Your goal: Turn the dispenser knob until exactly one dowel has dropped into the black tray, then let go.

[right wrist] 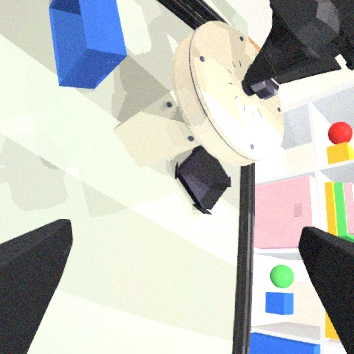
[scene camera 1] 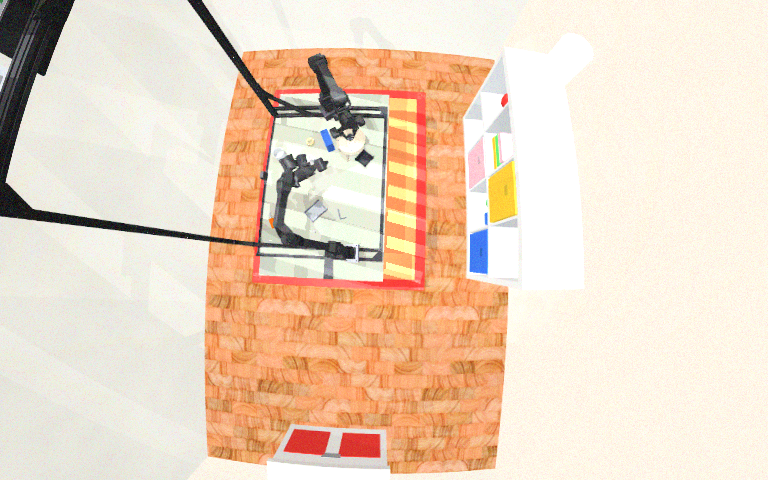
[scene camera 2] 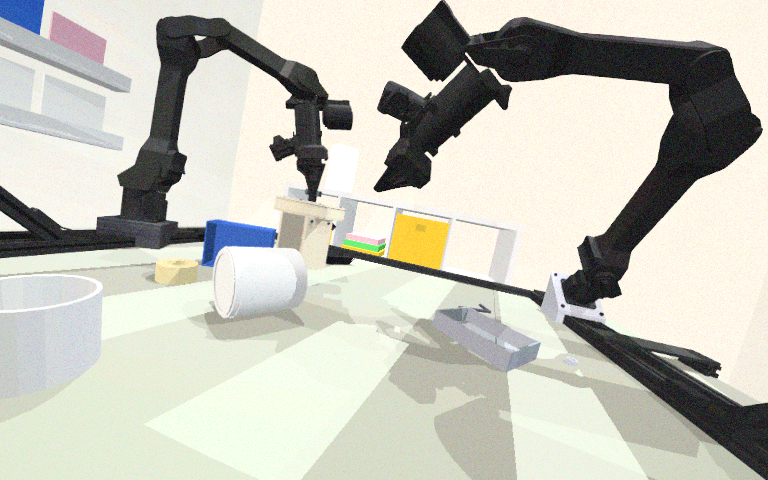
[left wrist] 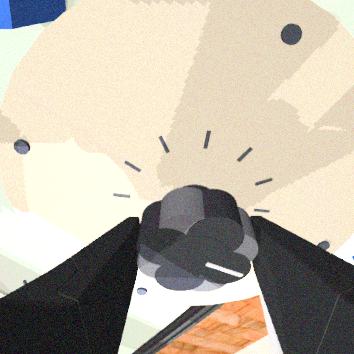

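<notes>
The dispenser is a cream drum with a flat round top and tick marks. Its dark lobed knob stands on the top, with a white pointer line toward the lower right in the left wrist view. My left gripper points down and is shut on the knob. The black tray lies at the dispenser's foot; I make out no dowel in it. My right gripper is open and empty, in the air away from the dispenser.
A blue bin stands beside the dispenser. A tape roll, a white cylinder lying on its side, a white round container and a grey open box are on the table.
</notes>
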